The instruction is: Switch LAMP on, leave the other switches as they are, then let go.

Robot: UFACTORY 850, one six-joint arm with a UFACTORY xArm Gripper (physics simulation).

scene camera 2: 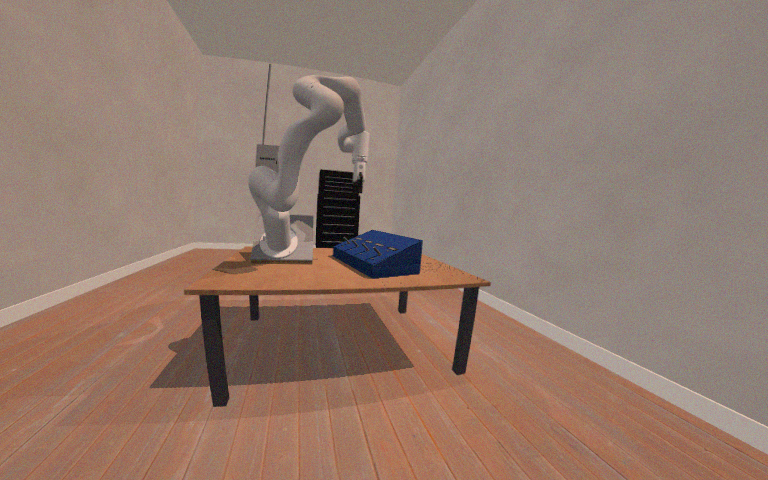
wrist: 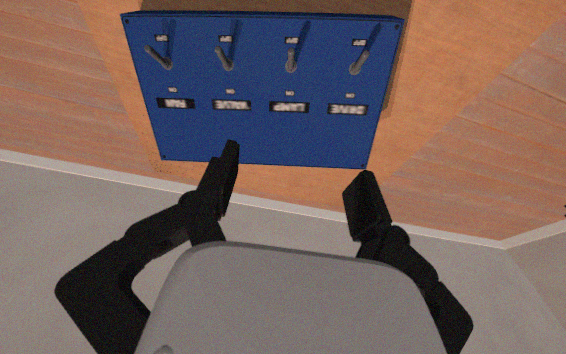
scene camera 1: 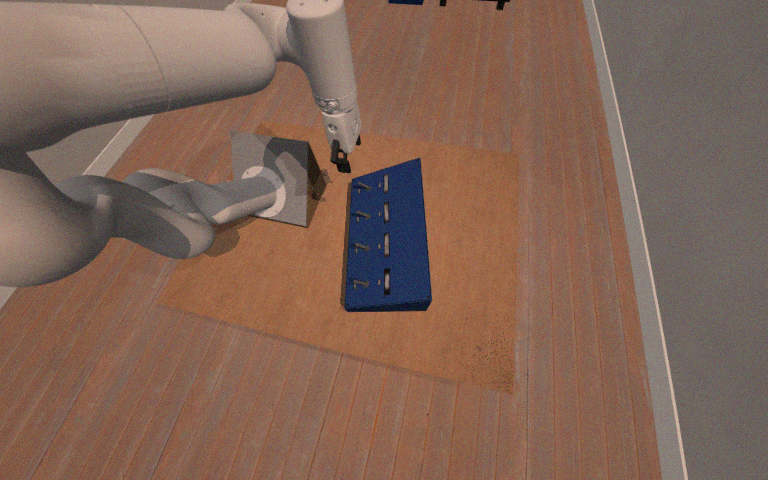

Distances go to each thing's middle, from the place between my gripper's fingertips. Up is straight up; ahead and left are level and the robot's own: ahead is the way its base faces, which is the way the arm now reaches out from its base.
My hand is 290 mm above the blue switch panel [scene camera 1: 395, 265], 100 mm short of it and 50 mm to the left of it.
